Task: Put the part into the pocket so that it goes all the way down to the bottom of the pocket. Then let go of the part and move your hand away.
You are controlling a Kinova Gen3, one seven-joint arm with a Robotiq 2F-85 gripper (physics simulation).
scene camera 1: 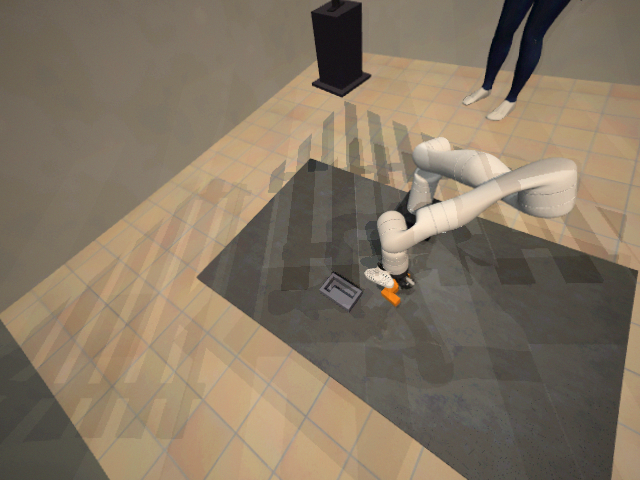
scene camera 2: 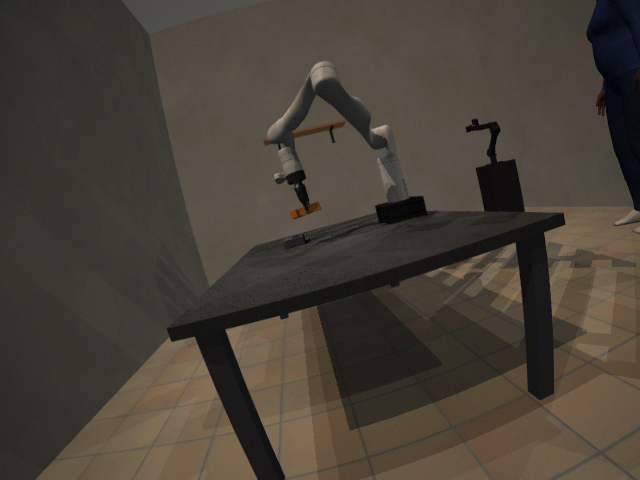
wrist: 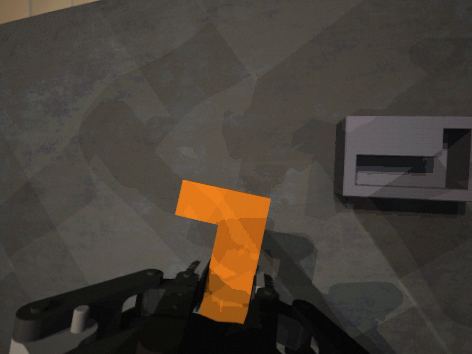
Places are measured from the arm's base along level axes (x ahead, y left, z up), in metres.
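Pixels of known places: gripper, between the fingertips: (scene camera 1: 396, 284) (scene camera 2: 308, 211) (wrist: 231, 273); arm's base, origin of its link: (scene camera 1: 418, 207) (scene camera 2: 398, 200).
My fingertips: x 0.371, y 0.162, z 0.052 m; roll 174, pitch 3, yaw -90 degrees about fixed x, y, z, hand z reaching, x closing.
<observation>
For each thing: its top centre in the pictures, then the offset to it from my fingertips. Level surfaces: height alone.
- orange L-shaped block, centre of its top: (wrist: 203, 277) (scene camera 1: 399, 285) (scene camera 2: 304, 205) 0.009 m ahead, 0.014 m left, 0.029 m up
- grey block, centre of its top: (wrist: 412, 157) (scene camera 1: 340, 290) (scene camera 2: 293, 237) 0.120 m ahead, 0.164 m right, 0.095 m down
- dark table, height of its surface: 0.131 m down
The part is an orange L-shaped block (scene camera 1: 391, 297) (scene camera 2: 298, 212) (wrist: 242, 230). My gripper (scene camera 2: 307, 207) (wrist: 231, 273) is shut on the end of its long arm and holds it in the air above the table. In the wrist view the short arm points left. The pocket is an L-shaped recess in a grey block (scene camera 1: 348, 300) (scene camera 2: 295, 241) (wrist: 395, 135), which sits on the table. In the wrist view it lies to the right of the part, with its right end cut off by the frame edge. The part is apart from the block, off to one side and above it.
The dark table (scene camera 1: 491, 361) (scene camera 2: 330, 273) carries the arm's black base (scene camera 2: 401, 208) behind the gripper. A black pedestal (scene camera 1: 338, 49) (scene camera 2: 499, 186) and a standing person (scene camera 1: 527, 56) (scene camera 2: 617, 67) are beyond the table. A wooden shelf (scene camera 2: 317, 129) is on the wall behind the arm.
</observation>
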